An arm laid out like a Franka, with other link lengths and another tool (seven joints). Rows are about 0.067 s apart.
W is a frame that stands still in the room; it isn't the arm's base.
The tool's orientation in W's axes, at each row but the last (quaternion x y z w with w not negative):
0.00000 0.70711 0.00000 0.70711
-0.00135 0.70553 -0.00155 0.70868
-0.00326 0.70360 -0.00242 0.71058
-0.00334 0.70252 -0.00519 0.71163
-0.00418 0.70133 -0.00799 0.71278
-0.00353 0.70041 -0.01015 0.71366
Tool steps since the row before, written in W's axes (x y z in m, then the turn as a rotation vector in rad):
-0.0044 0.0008 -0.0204 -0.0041 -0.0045 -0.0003
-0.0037 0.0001 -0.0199 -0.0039 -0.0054 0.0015
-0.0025 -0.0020 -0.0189 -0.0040 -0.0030 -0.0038
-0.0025 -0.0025 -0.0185 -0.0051 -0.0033 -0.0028
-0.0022 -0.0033 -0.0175 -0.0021 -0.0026 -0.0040
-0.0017 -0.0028 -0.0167 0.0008 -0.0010 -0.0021
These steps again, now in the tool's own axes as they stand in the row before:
0.0204 0.0008 -0.0044 0.0003 -0.0045 -0.0041
0.0199 0.0002 -0.0038 -0.0015 -0.0054 -0.0039
0.0189 -0.0018 -0.0027 0.0038 -0.0030 -0.0040
0.0185 -0.0023 -0.0027 0.0028 -0.0033 -0.0051
0.0175 -0.0030 -0.0025 0.0040 -0.0025 -0.0022
0.0167 -0.0025 -0.0020 0.0021 -0.0010 0.0008

